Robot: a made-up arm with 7 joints.
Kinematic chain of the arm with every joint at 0, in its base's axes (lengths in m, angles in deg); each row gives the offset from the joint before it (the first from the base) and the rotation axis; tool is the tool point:
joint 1: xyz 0 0 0 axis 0 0.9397 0.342
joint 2: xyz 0 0 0 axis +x
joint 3: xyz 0 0 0 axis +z
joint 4: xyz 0.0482 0 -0.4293 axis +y
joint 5: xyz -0.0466 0 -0.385 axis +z
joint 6: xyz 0 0 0 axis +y
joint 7: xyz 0 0 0 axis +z
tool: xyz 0 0 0
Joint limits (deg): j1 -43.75..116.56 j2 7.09..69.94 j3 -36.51..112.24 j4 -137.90..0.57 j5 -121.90..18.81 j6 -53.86..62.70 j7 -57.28..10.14
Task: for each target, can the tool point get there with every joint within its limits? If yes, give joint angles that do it. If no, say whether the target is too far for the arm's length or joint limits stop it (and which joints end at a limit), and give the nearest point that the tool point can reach.
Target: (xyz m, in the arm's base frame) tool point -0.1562 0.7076 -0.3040
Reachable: yes | joints 47.97 64.78 13.24 -46.47 -76.91 0.36 -7.24
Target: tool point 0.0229 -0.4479 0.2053
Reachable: no: joint limits stop it (at a limit: joint 1, joint 2, joint 3, joint 4) | nearest point 0.2845 -0.2564 0.0121 | short by 0.377 m
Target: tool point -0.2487 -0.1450 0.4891
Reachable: no: joint limits stop it (at a limit: joint 1, joint 2, joint 3) | nearest point -0.3854 0.1495 0.4557 | short by 0.326 m
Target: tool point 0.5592 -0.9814 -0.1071
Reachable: no: too far | nearest point 0.5014 -0.3216 -0.1351 | short by 0.663 m
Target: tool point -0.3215 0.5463 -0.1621
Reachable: yes | joints 40.30 23.32 93.44 -87.54 -61.95 13.15 -12.70
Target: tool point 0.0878 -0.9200 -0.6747
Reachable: no: too far | nearest point 0.1387 -0.1608 -0.5953 | short by 0.765 m
